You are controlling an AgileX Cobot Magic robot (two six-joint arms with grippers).
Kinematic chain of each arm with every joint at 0, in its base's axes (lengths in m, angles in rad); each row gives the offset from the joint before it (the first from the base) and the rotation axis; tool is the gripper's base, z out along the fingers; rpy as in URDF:
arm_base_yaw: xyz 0 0 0.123 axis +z
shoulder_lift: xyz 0 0 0 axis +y
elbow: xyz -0.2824 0 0.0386 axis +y
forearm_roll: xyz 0.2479 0 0.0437 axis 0.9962 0 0.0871
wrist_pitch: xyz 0 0 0 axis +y
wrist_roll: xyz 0.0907 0 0.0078 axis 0.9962 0 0.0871
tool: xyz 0 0 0 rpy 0 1.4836 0
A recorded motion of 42 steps. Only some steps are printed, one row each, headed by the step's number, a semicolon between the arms.
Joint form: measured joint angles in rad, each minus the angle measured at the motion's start. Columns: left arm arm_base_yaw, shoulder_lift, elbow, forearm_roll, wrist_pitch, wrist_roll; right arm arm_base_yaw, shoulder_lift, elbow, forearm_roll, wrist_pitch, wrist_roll.
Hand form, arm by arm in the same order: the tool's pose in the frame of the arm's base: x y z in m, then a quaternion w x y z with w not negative. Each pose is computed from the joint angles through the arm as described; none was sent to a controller.
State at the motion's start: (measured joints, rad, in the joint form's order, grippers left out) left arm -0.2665 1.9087 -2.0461 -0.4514 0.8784 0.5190; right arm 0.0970 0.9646 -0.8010 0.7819 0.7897 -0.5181
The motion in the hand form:
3: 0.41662 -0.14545 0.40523 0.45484 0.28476 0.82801 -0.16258; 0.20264 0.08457 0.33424 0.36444 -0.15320 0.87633 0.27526
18: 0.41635 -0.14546 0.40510 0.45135 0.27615 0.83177 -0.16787; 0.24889 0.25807 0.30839 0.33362 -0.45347 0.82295 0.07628
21: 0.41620 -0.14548 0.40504 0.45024 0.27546 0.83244 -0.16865; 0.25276 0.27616 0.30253 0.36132 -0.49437 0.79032 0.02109
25: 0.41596 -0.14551 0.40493 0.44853 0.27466 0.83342 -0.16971; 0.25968 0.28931 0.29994 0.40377 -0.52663 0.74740 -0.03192
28: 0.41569 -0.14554 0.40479 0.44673 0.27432 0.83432 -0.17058; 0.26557 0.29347 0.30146 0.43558 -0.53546 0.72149 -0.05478
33: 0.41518 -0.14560 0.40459 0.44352 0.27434 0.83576 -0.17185; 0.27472 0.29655 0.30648 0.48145 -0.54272 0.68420 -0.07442
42: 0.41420 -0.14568 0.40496 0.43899 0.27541 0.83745 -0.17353; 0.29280 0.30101 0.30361 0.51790 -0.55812 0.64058 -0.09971
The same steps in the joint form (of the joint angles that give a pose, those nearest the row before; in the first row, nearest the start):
3: 0.0000 0.0000 0.0000 0.0003 0.0003 -0.0047; 0.1003 0.1253 -0.0991 -0.0352 -0.0175 0.0103
18: 0.0000 0.0000 -0.0005 0.0007 0.0046 -0.0274; 0.7212 0.6462 -0.5340 -0.8728 -0.1020 0.3784
21: 0.0000 0.0000 -0.0009 0.0007 0.0069 -0.0301; 0.7739 0.6999 -0.5665 -1.0632 -0.1339 0.4315
25: 0.0000 0.0000 -0.0013 0.0007 0.0107 -0.0337; 0.8047 0.7406 -0.5842 -1.2750 -0.1940 0.4965
28: 0.0000 0.0000 -0.0017 0.0007 0.0147 -0.0362; 0.8077 0.7544 -0.5874 -1.4028 -0.2461 0.5521
33: 0.0000 0.0000 -0.0027 0.0007 0.0225 -0.0396; 0.7974 0.7658 -0.5900 -1.5705 -0.3321 0.6338
42: 0.0000 0.0000 -0.0069 0.0007 0.0364 -0.0432; 0.7668 0.8100 -0.6085 -1.7719 -0.4271 0.7243

